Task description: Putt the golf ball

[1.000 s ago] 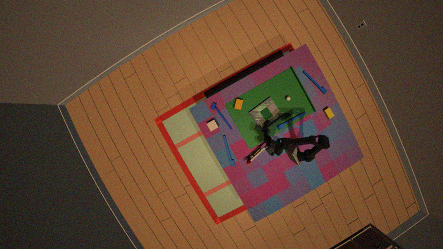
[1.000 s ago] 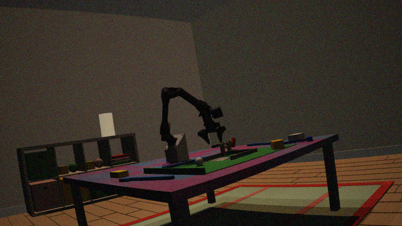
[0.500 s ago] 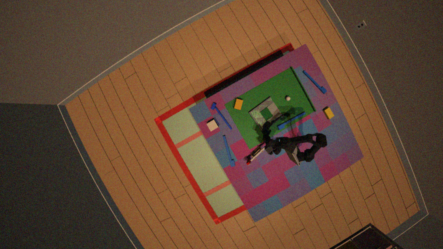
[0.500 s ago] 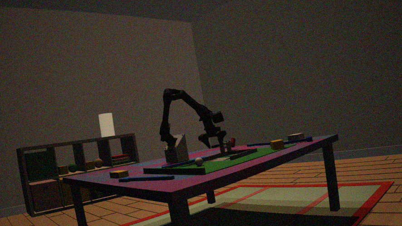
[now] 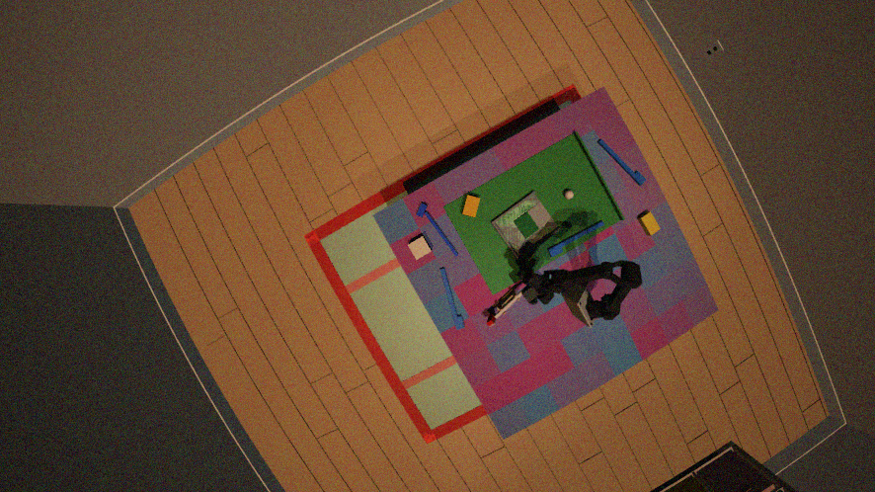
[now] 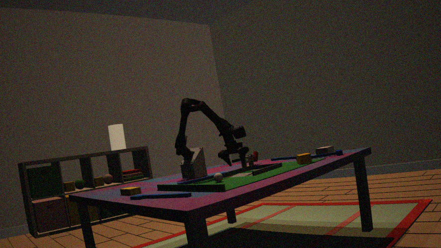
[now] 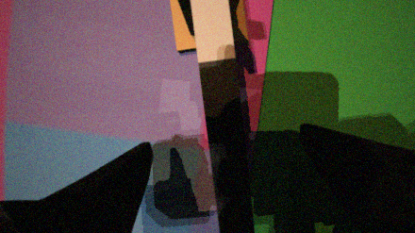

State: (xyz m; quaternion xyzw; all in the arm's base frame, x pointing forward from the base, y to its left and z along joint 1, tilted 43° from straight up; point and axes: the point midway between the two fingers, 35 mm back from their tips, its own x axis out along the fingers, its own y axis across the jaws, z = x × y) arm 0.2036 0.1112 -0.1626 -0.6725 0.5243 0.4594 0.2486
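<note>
Now: the red putter 4 cm behind my gripper tip, 11 cm to the left of it and 3 cm above it. From my gripper tip the other things lie so: golf ball (30 cm ahead, 35 cm to the right); putter stand (4 cm behind, 11 cm to the left); orange block (44 cm ahead, 10 cm to the left).
</note>
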